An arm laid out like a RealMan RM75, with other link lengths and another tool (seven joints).
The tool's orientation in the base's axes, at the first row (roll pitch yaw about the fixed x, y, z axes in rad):
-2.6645 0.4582 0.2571
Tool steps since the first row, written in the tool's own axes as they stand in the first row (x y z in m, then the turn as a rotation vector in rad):
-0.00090 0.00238 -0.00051 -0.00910 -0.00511 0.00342
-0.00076 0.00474 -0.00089 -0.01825 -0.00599 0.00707
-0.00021 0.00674 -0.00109 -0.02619 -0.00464 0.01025
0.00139 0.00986 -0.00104 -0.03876 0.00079 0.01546
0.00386 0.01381 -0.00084 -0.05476 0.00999 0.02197
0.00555 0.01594 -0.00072 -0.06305 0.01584 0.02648
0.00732 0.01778 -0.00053 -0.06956 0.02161 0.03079
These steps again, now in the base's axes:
-0.00046 -0.00255 -0.00018 -0.00974 0.00376 0.00340
-0.00008 -0.00480 -0.00091 -0.01952 0.00373 0.00491
0.00056 -0.00656 -0.00181 -0.02795 0.00178 0.00533
0.00201 -0.00902 -0.00385 -0.04128 -0.00424 0.00450
0.00417 -0.01199 -0.00673 -0.05812 -0.01402 0.00260
0.00564 -0.01350 -0.00845 -0.06738 -0.01969 0.00027
0.00714 -0.01471 -0.01014 -0.07499 -0.02495 -0.00266

